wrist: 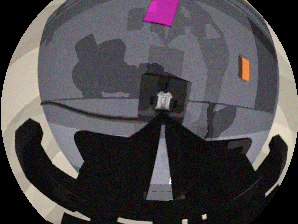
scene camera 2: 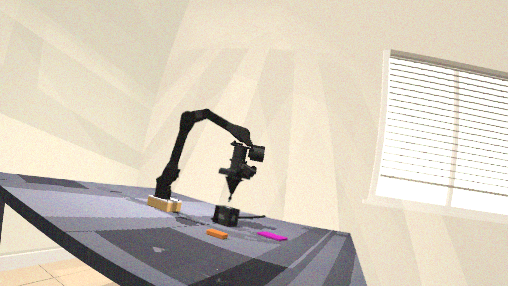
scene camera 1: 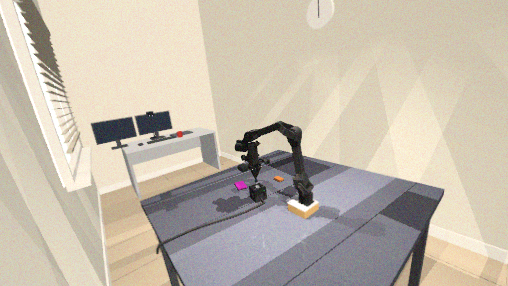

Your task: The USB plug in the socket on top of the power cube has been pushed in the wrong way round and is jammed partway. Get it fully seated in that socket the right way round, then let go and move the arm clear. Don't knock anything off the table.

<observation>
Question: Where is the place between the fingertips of my gripper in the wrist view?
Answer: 163, 120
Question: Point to a black power cube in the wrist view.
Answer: At 151, 83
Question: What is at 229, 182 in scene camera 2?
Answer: My gripper.
</observation>
